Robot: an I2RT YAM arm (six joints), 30 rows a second.
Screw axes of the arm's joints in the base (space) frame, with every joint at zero. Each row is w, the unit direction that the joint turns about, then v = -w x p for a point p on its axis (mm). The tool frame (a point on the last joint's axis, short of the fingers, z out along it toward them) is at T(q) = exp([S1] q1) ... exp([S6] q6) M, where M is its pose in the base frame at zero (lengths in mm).
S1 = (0, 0, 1, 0, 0, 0)
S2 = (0, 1, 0, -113.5, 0, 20)
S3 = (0, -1, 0, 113.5, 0, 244)
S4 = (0, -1, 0, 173.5, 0, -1)
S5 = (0, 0, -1, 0, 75, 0)
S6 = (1, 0, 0, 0, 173.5, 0)
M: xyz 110.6 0 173.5 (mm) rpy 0 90 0 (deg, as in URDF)
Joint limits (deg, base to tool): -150..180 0..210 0..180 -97..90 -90..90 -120..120
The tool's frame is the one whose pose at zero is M.
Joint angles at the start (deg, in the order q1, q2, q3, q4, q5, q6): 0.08, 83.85, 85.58, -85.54, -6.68, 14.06
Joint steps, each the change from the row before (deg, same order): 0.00, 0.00, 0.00, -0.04, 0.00, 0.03; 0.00, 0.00, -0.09, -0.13, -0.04, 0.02; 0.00, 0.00, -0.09, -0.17, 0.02, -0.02; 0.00, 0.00, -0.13, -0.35, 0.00, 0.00; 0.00, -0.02, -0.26, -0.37, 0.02, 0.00; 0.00, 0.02, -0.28, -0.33, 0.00, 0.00; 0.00, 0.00, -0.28, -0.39, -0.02, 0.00; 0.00, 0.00, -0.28, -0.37, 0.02, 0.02; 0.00, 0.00, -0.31, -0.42, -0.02, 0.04; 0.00, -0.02, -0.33, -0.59, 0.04, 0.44; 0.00, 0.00, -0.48, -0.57, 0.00, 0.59
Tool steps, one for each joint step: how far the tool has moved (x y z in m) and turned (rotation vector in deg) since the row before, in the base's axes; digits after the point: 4 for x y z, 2 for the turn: -0.0001, 0.0000, 0.0000, 0.00, 0.04, -0.03; -0.0003, 0.0000, -0.0004, 0.04, 0.22, -0.02; -0.0004, 0.0000, -0.0004, -0.02, 0.26, 0.02; -0.0008, 0.0000, -0.0006, 0.00, 0.48, 0.00; -0.0010, 0.0000, -0.0011, -0.02, 0.61, 0.00; -0.0008, 0.0000, -0.0014, 0.00, 0.63, 0.00; -0.0010, 0.0000, -0.0013, 0.02, 0.67, 0.00; -0.0009, 0.0000, -0.0013, -0.02, 0.65, -0.02; -0.0011, 0.0000, -0.0014, 0.02, 0.73, -0.04; -0.0015, 0.0000, -0.0014, -0.03, 0.95, -0.44; -0.0015, 0.0000, -0.0021, 0.00, 1.12, -0.59
